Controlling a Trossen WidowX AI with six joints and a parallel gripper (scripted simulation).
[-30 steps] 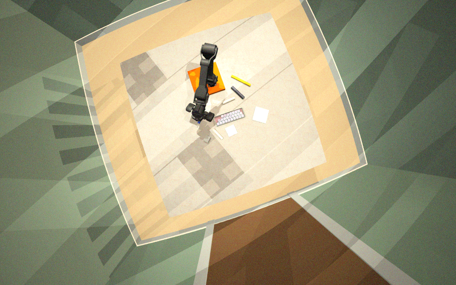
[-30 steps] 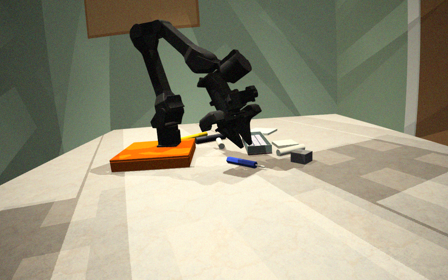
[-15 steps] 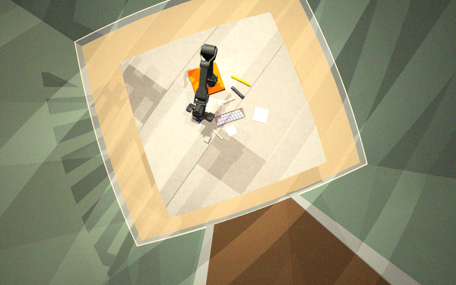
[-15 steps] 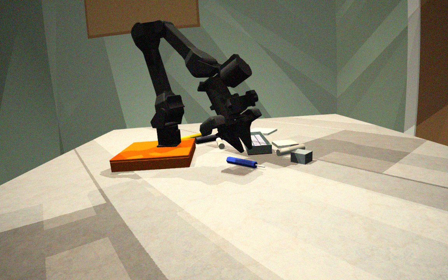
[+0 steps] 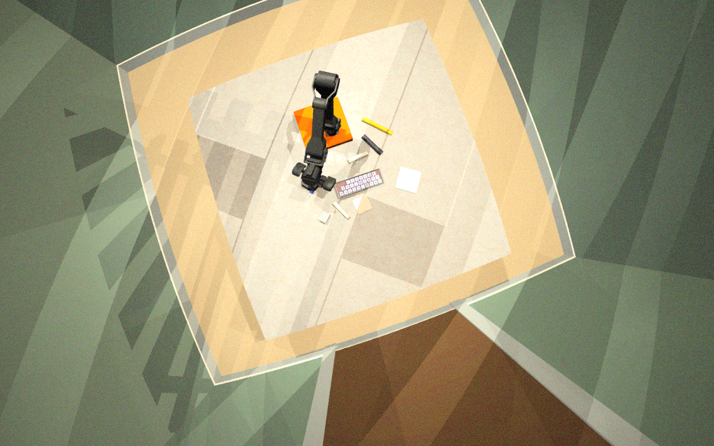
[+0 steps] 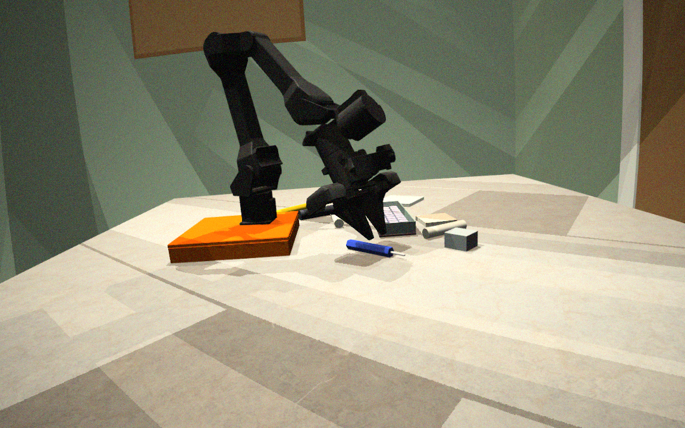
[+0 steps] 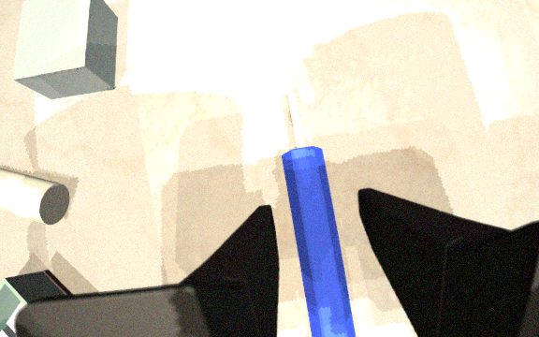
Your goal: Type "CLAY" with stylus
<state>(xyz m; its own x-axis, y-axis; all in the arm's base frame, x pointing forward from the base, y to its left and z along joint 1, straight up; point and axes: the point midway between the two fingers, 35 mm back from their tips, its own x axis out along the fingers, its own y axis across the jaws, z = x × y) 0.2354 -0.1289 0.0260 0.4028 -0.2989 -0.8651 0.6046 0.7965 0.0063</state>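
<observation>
The blue stylus is 20 mm below my gripper tip, 10 mm to the right of it and 10 mm ahead of it. Round my gripper tip: dark cylinder 310 mm to the left, 140 mm behind, 20 mm below; dark block 140 mm ahead, 20 mm to the left, 20 mm below; tan card 210 mm to the left, 120 mm ahead, 30 mm below.
</observation>
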